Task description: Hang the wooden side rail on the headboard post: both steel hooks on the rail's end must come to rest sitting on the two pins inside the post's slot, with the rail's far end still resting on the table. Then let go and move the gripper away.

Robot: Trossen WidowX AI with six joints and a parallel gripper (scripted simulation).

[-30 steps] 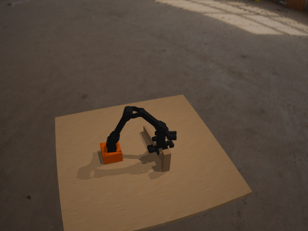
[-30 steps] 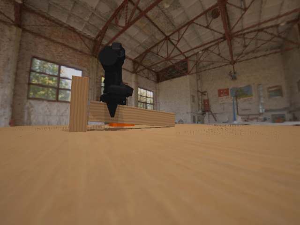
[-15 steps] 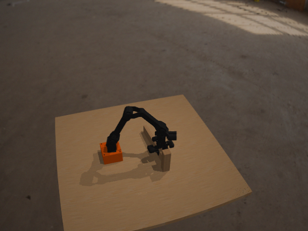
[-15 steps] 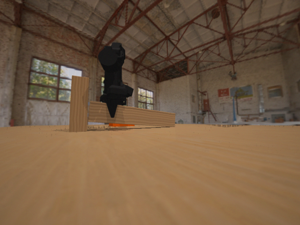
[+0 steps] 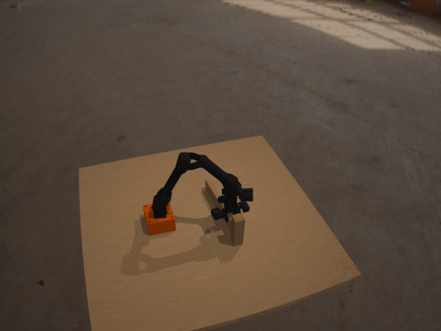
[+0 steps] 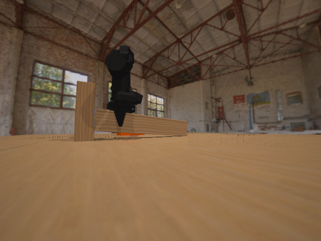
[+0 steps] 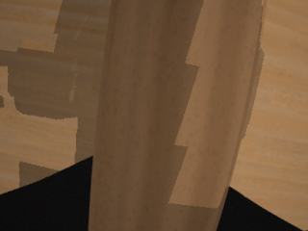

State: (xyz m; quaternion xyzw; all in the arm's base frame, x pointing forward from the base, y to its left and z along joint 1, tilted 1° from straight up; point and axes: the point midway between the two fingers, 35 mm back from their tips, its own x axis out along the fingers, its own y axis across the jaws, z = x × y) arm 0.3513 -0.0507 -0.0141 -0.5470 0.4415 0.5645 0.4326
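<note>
My gripper tip is 2 cm short of the headboard post, 10 cm to the left of it and 4 cm below it.
</note>
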